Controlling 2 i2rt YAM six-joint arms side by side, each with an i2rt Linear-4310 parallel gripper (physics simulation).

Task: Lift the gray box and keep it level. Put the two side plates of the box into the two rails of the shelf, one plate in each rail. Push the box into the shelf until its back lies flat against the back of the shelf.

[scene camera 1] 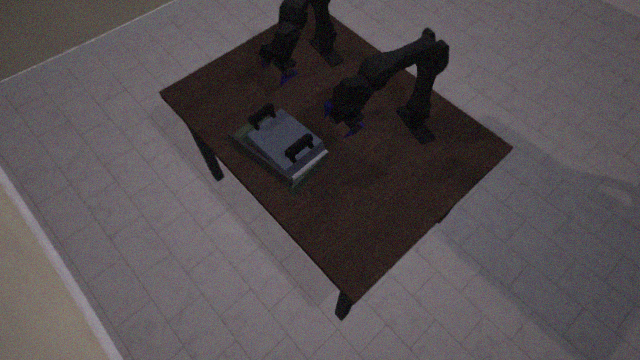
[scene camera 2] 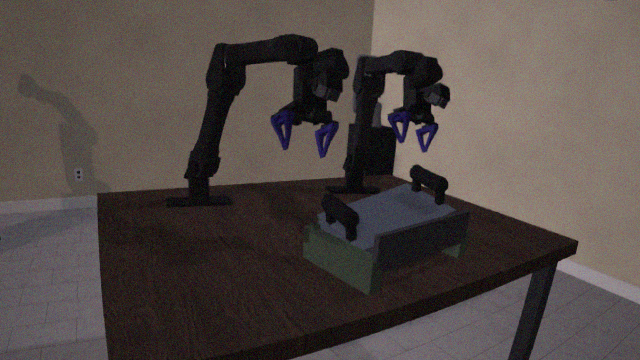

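Seen in the pictures: left gripper, fingertip midpoint: point(scene camera 1: 334, 127) point(scene camera 2: 413, 147); right gripper, fingertip midpoint: point(scene camera 1: 272, 77) point(scene camera 2: 304, 153); left arm's base, link origin: point(scene camera 1: 414, 124) point(scene camera 2: 353, 191); right arm's base, link origin: point(scene camera 1: 325, 51) point(scene camera 2: 198, 203).
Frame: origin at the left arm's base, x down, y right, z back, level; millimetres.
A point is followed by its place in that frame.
Note:
The gray box point(scene camera 1: 284, 136) {x -98, y 114, z -537 mm} point(scene camera 2: 392, 212) {x -99, y 101, z -547 mm} rests on the green shelf point(scene camera 1: 243, 131) {x -66, y 226, z -665 mm} point(scene camera 2: 340, 260) {x -39, y 251, z -656 mm} near the table edge. Two black handles stand on the box, one at its left point(scene camera 1: 262, 116) {x -121, y 219, z -580 mm} point(scene camera 2: 340, 215) {x -116, y 245, z -614 mm} and one at its right point(scene camera 1: 299, 147) {x -183, y -9, z -526 mm} point(scene camera 2: 429, 181) {x -171, y 17, z -549 mm}. A darker gray panel point(scene camera 2: 422, 241) {x -77, y 86, z -671 mm} stands upright along the near side in scene camera 2. The side plates and rails cannot be made out. My left gripper point(scene camera 1: 341, 121) {x -225, y -14, z -394 mm} point(scene camera 2: 413, 146) {x -225, y -14, z -394 mm} and right gripper point(scene camera 1: 277, 70) {x -218, y 299, z -497 mm} point(scene camera 2: 303, 150) {x -218, y 299, z -497 mm} are open and empty, raised above the table, away from both handles.
The dark wooden table point(scene camera 1: 385, 200) {x 0, y -250, z -291 mm} point(scene camera 2: 200, 290) {x 0, y 516, z -684 mm} carries both arms and the shelf. The arm bases point(scene camera 1: 417, 125) {x -34, y -27, z -15 mm} point(scene camera 2: 199, 201) {x -14, y 537, z -178 mm} stand along the table's far side. Walls stand behind the table in scene camera 2.

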